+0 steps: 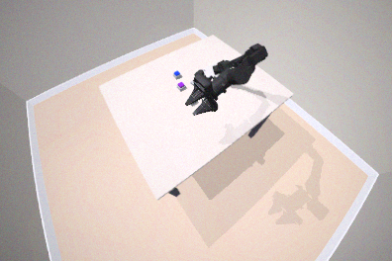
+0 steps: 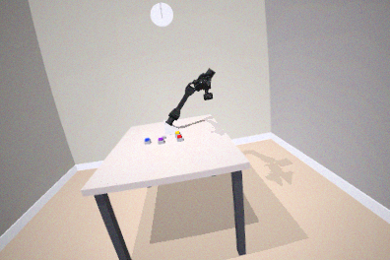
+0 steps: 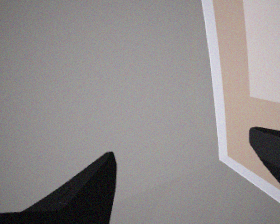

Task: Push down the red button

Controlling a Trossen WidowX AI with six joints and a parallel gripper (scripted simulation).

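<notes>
The red button is 14 cm behind my gripper tip, 27 cm to the right of it and 33 cm below it. From my gripper tip the other things lie so: blue button: 16 cm behind, 53 cm to the right, 33 cm below; then yellow button: 24 cm behind, 29 cm to the right, 33 cm below; then purple button: 13 cm behind, 41 cm to the right, 33 cm below.
</notes>
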